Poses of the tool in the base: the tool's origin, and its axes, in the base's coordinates. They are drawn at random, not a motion.
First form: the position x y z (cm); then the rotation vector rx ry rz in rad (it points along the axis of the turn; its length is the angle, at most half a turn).
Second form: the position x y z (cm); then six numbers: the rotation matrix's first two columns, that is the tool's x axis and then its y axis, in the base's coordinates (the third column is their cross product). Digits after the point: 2 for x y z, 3 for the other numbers.
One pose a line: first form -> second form
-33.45 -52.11 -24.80 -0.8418 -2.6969 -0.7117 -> -33.45 -52.11 -24.80 -0.809 0.473 0.349 0.583 0.717 0.381
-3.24 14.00 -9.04 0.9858 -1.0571 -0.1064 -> -3.24 14.00 -9.04 0.528 -0.509 0.680 -0.363 0.589 0.722
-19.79 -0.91 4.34 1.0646 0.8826 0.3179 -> -19.79 -0.91 4.34 0.629 0.618 -0.472 0.175 0.480 0.860
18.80 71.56 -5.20 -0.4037 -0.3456 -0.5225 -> 18.80 71.56 -5.20 0.813 -0.409 0.415 0.542 0.792 -0.281
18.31 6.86 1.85 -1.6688 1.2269 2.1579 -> 18.31 6.86 1.85 -0.370 -0.347 -0.862 -0.563 -0.654 0.505
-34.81 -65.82 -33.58 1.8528 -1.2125 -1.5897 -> -34.81 -65.82 -33.58 -0.030 -0.814 -0.579 -0.343 -0.536 0.771
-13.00 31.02 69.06 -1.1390 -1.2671 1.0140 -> -13.00 31.02 69.06 0.062 0.983 0.174 0.045 0.172 -0.984
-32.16 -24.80 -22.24 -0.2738 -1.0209 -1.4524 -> -32.16 -24.80 -22.24 -0.195 -0.682 0.705 0.894 0.172 0.414
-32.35 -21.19 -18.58 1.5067 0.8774 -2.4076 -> -32.35 -21.19 -18.58 -0.476 0.161 -0.865 0.433 -0.813 -0.389
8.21 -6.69 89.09 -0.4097 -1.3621 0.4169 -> 8.21 -6.69 89.09 0.158 0.512 0.844 -0.049 0.858 -0.511
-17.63 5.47 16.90 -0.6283 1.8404 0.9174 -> -17.63 5.47 16.90 -0.415 -0.030 -0.909 -0.744 0.586 0.321
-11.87 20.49 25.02 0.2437 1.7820 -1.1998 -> -11.87 20.49 25.02 -0.538 -0.316 -0.782 0.605 0.501 -0.619
